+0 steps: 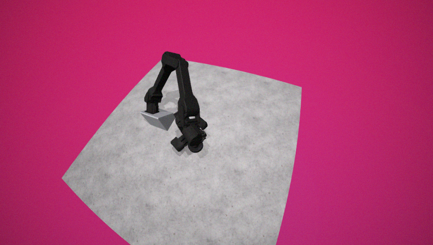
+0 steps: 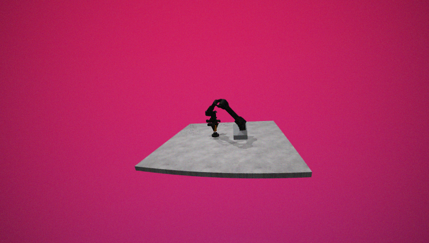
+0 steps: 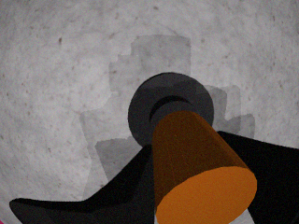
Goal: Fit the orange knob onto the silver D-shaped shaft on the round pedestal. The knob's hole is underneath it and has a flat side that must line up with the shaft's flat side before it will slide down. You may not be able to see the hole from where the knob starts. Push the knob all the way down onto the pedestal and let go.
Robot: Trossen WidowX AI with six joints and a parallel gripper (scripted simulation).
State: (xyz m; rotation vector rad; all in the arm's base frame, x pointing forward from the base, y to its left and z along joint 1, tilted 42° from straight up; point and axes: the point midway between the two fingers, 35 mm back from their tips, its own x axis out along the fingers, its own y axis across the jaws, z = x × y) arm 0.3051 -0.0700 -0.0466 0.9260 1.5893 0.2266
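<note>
Now: gripper tip 3 cm below the orange knob. Also, from my gripper tip: round dark pedestal (4 cm below).
</note>
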